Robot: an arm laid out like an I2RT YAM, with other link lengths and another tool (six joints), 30 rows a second.
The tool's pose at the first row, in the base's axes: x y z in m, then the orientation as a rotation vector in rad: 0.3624, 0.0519, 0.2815, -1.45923, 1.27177, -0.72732
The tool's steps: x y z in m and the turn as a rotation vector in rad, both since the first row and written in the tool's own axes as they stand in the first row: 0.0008, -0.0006, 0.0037, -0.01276, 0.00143, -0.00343; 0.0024, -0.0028, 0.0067, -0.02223, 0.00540, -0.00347; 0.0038, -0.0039, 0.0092, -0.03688, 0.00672, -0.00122; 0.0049, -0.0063, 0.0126, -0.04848, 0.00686, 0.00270; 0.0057, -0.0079, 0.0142, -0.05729, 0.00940, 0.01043
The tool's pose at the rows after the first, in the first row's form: 0.3662, 0.0522, 0.2808, -1.47176, 1.27740, -0.72384; 0.3700, 0.0514, 0.2817, -1.47864, 1.28542, -0.72194; 0.3730, 0.0507, 0.2818, -1.48854, 1.29563, -0.71349; 0.3772, 0.0505, 0.2829, -1.49495, 1.30440, -0.70459; 0.3794, 0.0501, 0.2838, -1.49580, 1.31600, -0.69661
